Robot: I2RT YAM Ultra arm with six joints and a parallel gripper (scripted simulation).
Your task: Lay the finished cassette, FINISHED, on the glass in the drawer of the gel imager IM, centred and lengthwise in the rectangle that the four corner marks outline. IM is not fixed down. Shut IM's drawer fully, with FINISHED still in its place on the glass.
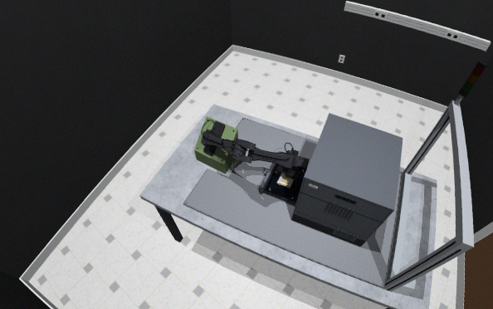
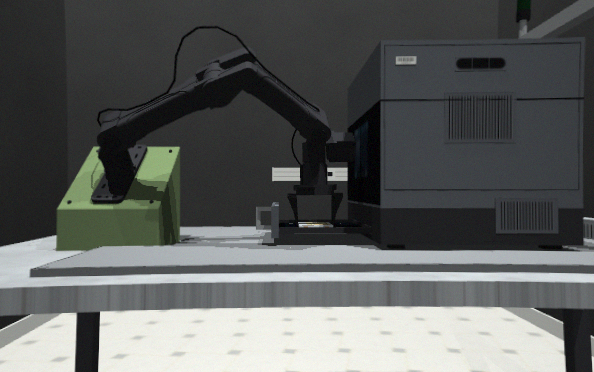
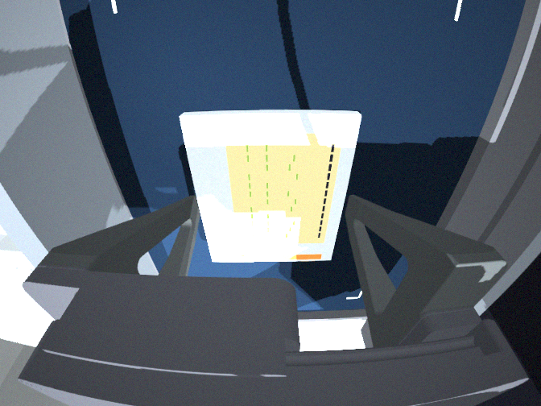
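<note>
My gripper is now 1 cm above the cassette. Also, from my hand: imager drawer (2 cm ahead, 1 cm above).
</note>
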